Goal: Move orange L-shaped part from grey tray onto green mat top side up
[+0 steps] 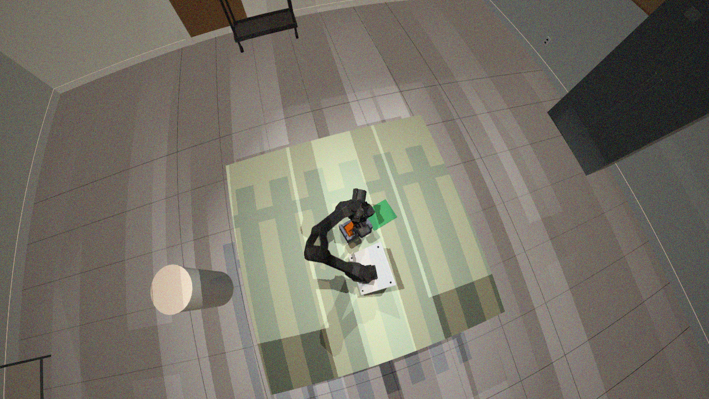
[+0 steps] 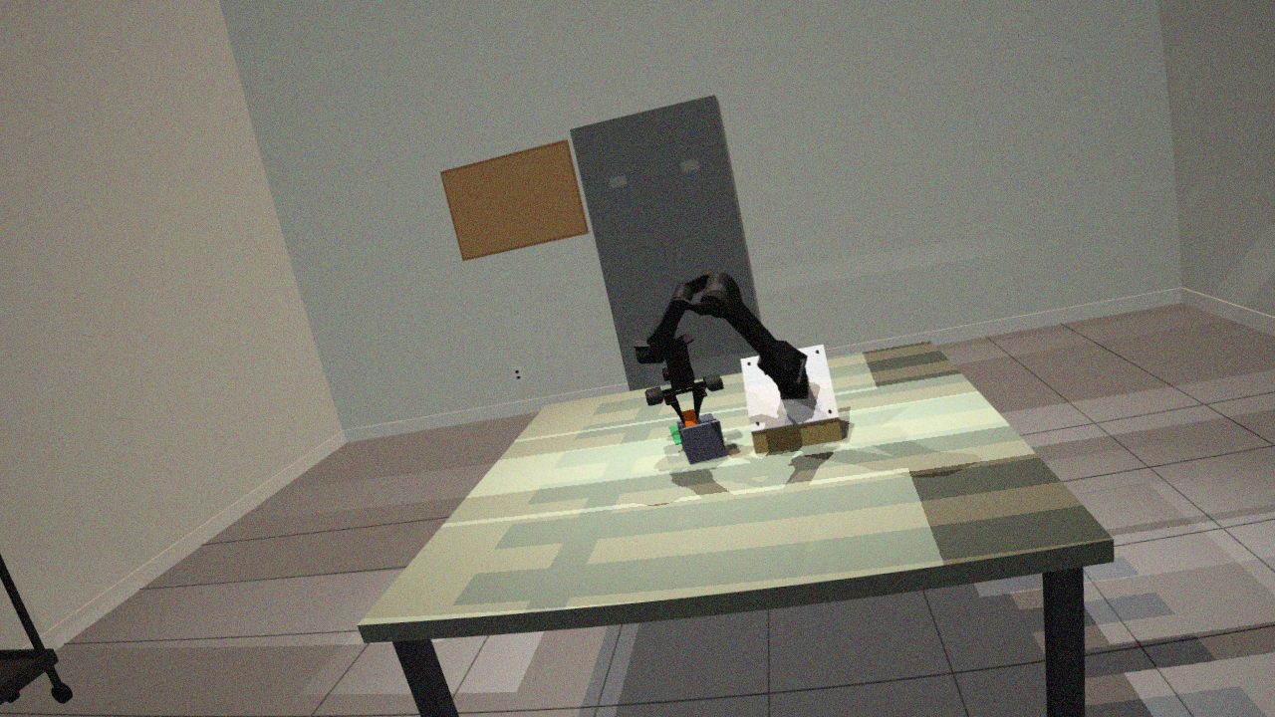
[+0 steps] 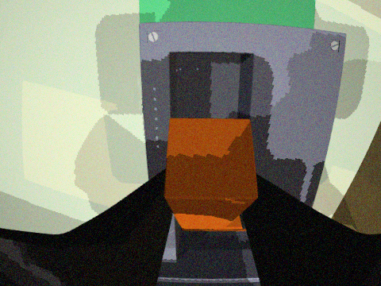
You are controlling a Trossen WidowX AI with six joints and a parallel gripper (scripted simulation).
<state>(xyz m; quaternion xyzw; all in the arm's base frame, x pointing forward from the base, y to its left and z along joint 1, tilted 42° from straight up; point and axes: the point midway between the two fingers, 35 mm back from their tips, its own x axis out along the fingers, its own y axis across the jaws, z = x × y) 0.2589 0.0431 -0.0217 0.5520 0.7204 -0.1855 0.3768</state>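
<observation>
The green mat lies 3 cm ahead of my gripper tip, 14 cm to the right of it and 9 cm below it. Also, from my gripper tip: orange L-shaped part: 3 cm behind, 3 cm to the left, 3 cm below.
</observation>
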